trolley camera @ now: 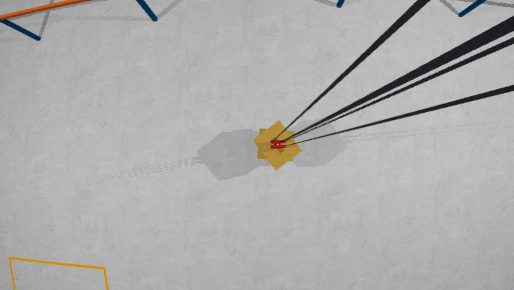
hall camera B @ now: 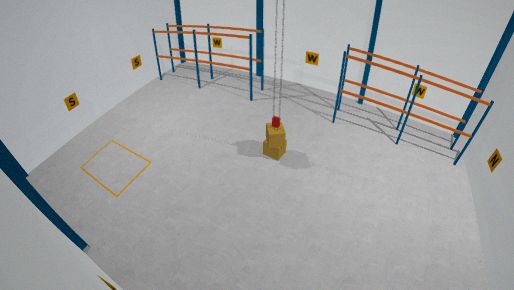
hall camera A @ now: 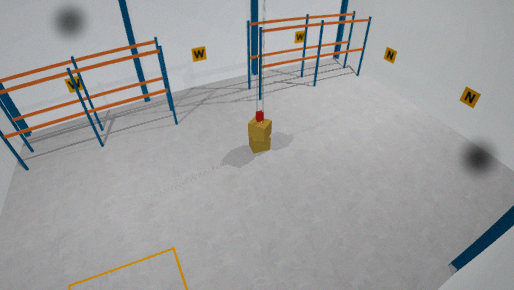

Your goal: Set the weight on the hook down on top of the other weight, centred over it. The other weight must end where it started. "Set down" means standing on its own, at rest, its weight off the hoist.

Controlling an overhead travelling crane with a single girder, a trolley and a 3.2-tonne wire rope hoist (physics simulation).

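The upper yellow-brown weight (hall camera A: 260,130) (hall camera B: 275,134) (trolley camera: 278,156) is upright beneath the red hook block (hall camera A: 259,116) (hall camera B: 276,122) (trolley camera: 278,144), which is my gripper. The hook itself is too small to make out, but the block sits close over the middle of the weight's top. The other weight (hall camera A: 260,146) (hall camera B: 274,151) (trolley camera: 261,153) stands on the floor directly below. No gap shows between the two weights; whether the lower one bears the load cannot be told. The upper weight is turned relative to the lower one, whose corners show past its left side in the trolley view. The ropes look straight.
An orange and blue rack (hall camera A: 172,107) (hall camera B: 334,112) and another rack (hall camera A: 260,65) (hall camera B: 251,75) stand along the W wall, away from the weights. A yellow outlined rectangle (hall camera A: 121,266) (hall camera B: 134,179) (trolley camera: 57,263) is marked on the floor. Shadows lie on both sides of the weights.
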